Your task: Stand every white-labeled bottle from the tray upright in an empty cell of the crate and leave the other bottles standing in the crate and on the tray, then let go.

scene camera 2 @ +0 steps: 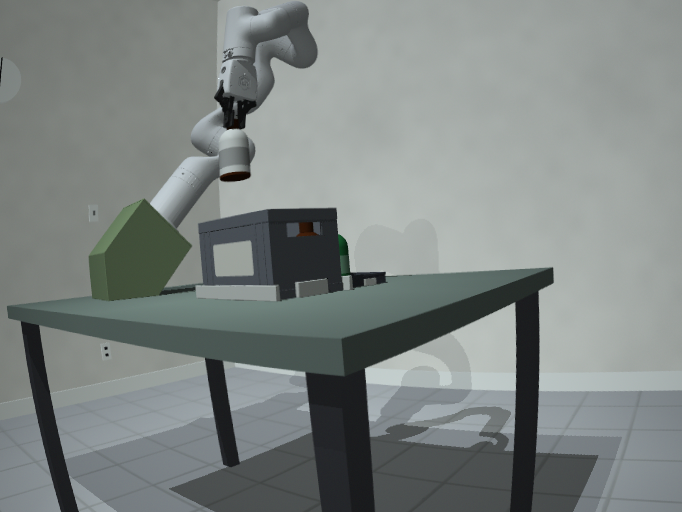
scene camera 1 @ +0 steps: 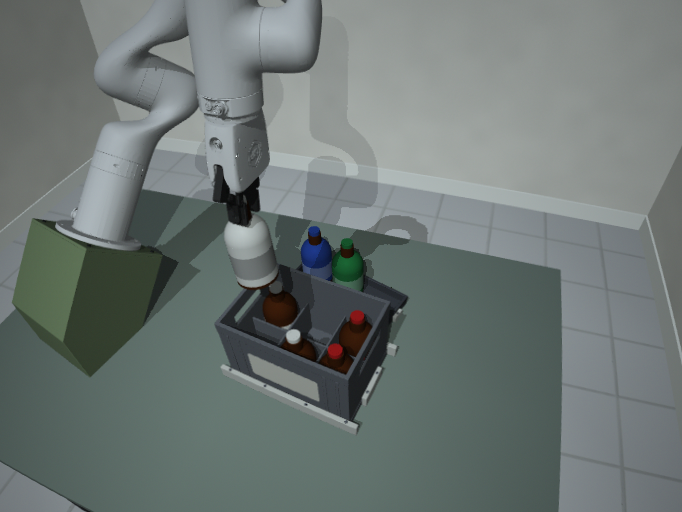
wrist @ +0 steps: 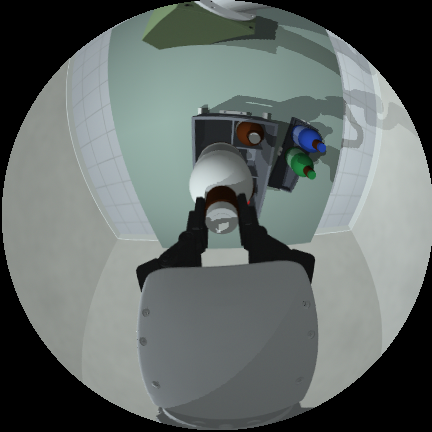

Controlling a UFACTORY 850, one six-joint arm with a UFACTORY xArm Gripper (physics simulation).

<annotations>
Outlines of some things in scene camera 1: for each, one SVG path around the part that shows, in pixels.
My gripper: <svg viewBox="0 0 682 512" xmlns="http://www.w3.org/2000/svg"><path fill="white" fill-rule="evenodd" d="M204 113L206 119L206 160L210 182L214 187L213 201L226 203L229 222L247 226L249 224L247 204L243 202L243 195L249 203L250 211L259 212L259 190L256 188L260 185L259 175L267 168L270 162L263 110L261 108L252 114L231 119L217 118L211 114Z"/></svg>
A green bottle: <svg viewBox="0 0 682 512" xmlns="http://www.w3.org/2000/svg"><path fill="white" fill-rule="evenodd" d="M345 238L341 241L341 250L332 259L332 279L334 283L363 292L363 259L354 250L353 241Z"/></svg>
A blue bottle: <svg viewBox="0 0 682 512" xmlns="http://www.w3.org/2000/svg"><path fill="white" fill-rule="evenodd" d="M312 226L308 229L308 239L301 247L303 272L332 281L331 246L327 240L321 237L320 228Z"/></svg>
</annotations>
